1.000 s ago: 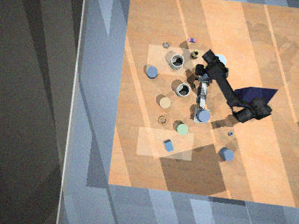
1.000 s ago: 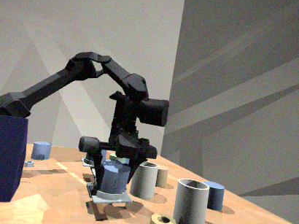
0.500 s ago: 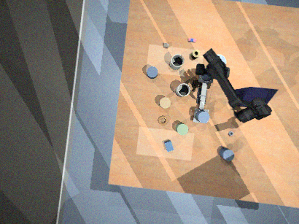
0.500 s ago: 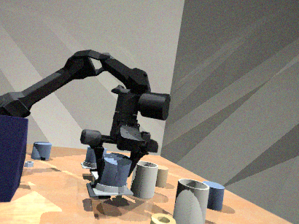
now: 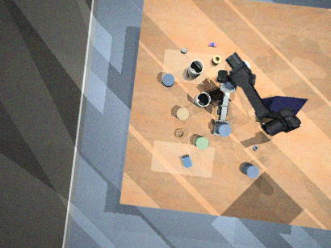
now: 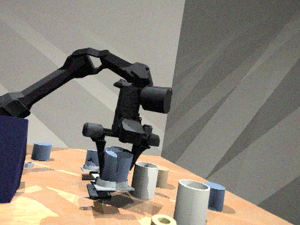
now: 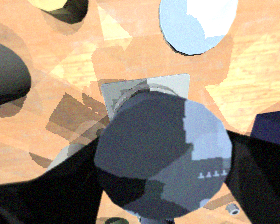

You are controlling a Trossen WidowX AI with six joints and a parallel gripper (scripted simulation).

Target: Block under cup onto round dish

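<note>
Right now my gripper tip is 10 mm to the right of the grey block and 20 mm above it. Also, from my gripper tip: blue block 170 mm ahead, 490 mm to the left, 90 mm below; then pale blue round dish 80 mm behind, 110 mm to the right, 100 mm below.
</note>
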